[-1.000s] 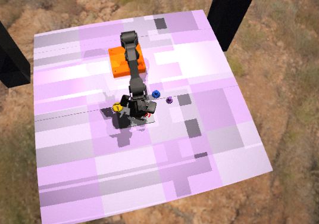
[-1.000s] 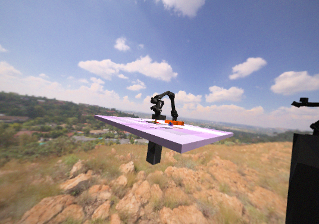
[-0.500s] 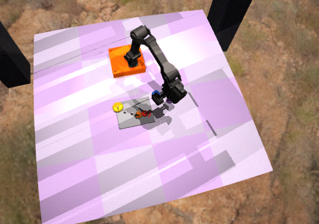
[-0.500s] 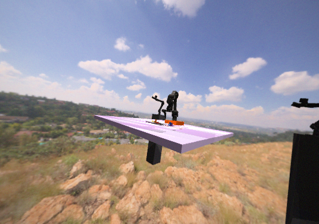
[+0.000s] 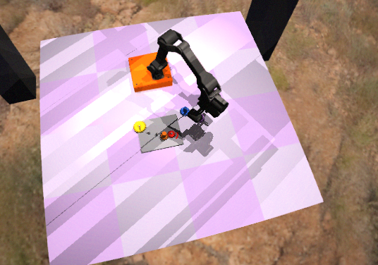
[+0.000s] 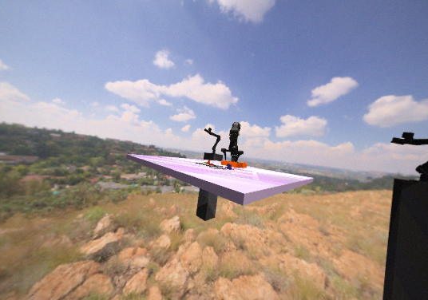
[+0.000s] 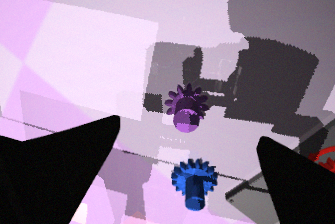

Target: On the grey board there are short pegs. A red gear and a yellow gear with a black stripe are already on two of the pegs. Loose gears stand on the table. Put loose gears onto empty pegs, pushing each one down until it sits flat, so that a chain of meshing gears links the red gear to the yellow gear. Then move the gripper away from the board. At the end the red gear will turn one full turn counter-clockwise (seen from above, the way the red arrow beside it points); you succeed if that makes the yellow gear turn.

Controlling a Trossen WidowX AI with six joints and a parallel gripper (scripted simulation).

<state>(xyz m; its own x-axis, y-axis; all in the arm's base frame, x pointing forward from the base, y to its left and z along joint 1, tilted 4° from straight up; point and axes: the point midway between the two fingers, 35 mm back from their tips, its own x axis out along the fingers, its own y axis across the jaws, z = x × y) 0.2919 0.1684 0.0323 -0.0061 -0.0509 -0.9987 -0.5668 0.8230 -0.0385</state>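
Now: gripper tip 5 cm above the purple gear. Round my gripper tip: red gear: 17 cm to the right, 5 cm below, 5 cm ahead; blue gear: 7 cm to the right, 7 cm behind, 5 cm below; red arrow: 14 cm to the right, 6 cm below, 6 cm ahead.
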